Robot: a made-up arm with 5 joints.
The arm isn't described. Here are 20 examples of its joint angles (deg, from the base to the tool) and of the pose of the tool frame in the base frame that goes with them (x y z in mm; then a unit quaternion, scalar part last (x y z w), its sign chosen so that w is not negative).
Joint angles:
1: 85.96 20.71 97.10 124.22 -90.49
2: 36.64 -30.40 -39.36 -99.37 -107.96
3: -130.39 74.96 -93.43 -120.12 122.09
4: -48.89 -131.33 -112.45 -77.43 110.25
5: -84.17 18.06 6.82 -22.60 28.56
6: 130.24 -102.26 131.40 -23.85 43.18
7: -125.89 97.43 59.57 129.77 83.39
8: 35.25 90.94 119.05 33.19 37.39
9: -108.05 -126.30 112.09 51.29 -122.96
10: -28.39 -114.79 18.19 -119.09 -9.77
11: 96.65 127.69 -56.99 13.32 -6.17
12: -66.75 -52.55 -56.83 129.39 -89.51
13: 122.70 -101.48 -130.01 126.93 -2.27
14: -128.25 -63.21 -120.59 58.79 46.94
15: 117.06 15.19 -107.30 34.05 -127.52
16: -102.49 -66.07 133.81 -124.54 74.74
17: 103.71 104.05 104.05 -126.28 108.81
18: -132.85 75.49 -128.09 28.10 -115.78
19: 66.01 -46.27 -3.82 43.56 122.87
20: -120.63 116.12 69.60 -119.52 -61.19
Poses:
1: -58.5 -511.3 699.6 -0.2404 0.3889 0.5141 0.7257
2: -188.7 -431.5 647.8 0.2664 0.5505 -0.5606 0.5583
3: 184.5 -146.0 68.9 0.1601 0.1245 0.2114 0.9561
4: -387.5 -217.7 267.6 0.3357 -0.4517 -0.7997 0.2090
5: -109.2 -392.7 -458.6 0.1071 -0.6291 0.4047 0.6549
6: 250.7 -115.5 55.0 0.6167 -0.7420 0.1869 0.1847
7: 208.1 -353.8 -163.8 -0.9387 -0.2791 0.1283 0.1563
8: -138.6 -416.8 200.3 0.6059 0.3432 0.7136 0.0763
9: 1.2 -322.9 -323.6 0.2928 -0.2509 0.8314 0.4002
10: -627.8 -32.3 156.9 0.0967 -0.3043 -0.2070 0.9248
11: 354.8 7.1 587.4 0.1415 0.2579 -0.8729 0.3892
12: -209.5 -650.7 84.5 0.1925 0.6178 0.3657 0.6689
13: 297.8 -436.9 -36.2 -0.3485 -0.5829 0.2287 0.6974
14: 81.3 -641.2 -33.3 0.4381 0.4584 0.6135 0.4707
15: 184.7 -238.8 348.6 -0.2534 -0.2507 -0.8748 0.3282
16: -232.5 -191.0 -136.8 0.4686 -0.7608 -0.2471 0.3749
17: 53.3 -277.4 559.0 -0.3518 0.0242 0.9356 0.0157
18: 92.5 -215.9 -142.8 -0.8811 -0.2946 -0.2314 0.2885
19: 77.7 -401.1 608.9 -0.0313 -0.6904 -0.7213 0.0457
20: 312.7 -216.9 140.5 0.0090 0.7203 0.3802 0.5801
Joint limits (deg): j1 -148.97..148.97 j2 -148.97..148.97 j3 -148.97..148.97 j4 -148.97..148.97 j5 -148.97..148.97
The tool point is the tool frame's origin. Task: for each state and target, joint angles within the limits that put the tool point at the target. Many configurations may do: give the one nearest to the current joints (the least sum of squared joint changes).
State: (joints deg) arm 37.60 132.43 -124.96 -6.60 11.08
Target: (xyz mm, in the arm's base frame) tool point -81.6 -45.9 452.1
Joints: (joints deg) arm 2.77 134.67 -141.97 5.32 -5.03
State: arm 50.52 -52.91 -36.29 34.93 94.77
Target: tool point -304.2 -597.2 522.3
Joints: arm 40.29 -42.63 -61.89 20.78 84.50
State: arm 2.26 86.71 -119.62 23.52 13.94
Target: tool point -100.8 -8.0 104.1
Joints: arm 19.25 64.23 -135.14 28.33 8.17
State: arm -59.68 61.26 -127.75 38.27 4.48
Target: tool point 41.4 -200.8 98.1
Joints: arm -44.51 33.05 -148.97 53.02 -2.89
